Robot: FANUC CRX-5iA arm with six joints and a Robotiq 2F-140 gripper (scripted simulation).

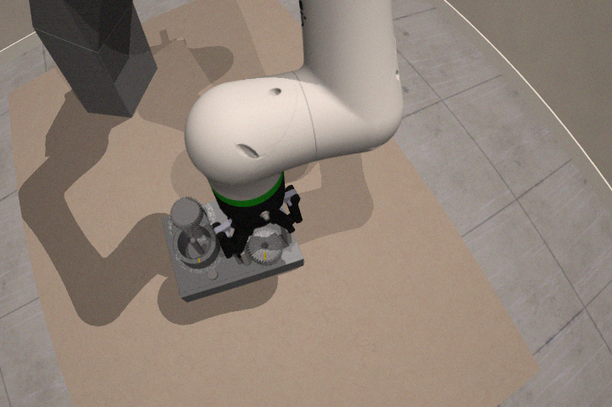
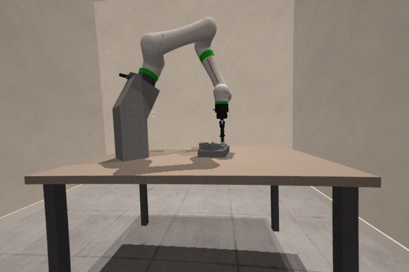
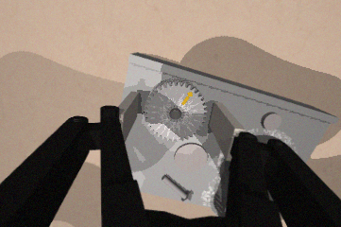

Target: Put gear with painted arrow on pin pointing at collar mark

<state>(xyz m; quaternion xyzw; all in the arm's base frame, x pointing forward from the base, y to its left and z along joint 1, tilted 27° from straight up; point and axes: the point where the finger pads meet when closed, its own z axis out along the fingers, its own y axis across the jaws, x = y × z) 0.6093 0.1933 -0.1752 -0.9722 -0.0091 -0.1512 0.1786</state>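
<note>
Right now the gear is 20 mm below my hand. Round my hand: round disc 60 mm behind, 30 mm to the right, 30 mm below; bolt 110 mm behind, 30 mm to the right, 30 mm below.
</note>
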